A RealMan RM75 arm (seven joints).
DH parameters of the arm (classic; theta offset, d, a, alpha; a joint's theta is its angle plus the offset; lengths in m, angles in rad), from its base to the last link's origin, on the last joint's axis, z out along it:
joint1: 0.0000 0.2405 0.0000 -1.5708
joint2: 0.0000 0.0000 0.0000 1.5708
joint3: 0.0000 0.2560 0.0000 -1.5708
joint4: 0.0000 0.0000 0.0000 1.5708
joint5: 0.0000 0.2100 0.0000 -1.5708
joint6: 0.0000 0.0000 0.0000 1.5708
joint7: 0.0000 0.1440 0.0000 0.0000
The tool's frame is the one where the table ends.
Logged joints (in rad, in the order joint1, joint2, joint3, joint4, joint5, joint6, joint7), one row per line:
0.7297, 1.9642, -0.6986, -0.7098, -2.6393, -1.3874, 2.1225
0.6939, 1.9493, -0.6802, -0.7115, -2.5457, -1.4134, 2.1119
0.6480, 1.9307, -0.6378, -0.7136, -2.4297, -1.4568, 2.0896
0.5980, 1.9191, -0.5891, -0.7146, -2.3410, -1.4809, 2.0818
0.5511, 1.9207, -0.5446, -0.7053, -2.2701, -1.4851, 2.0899
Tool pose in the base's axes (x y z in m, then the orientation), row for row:
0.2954, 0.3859, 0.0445, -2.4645, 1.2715, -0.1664
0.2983, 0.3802, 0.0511, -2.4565, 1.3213, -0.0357
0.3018, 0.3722, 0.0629, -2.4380, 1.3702, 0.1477
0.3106, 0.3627, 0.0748, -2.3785, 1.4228, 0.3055
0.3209, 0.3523, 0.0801, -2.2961, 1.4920, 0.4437
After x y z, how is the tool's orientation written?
As a rotation vector, in radians.
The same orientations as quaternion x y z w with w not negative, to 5 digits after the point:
-0.87249, 0.45014, -0.05891, 0.18072
-0.86700, 0.46634, -0.01260, 0.17512
-0.85792, 0.48216, 0.05197, 0.16969
-0.83974, 0.50233, 0.10786, 0.17570
-0.81378, 0.52879, 0.15726, 0.18277

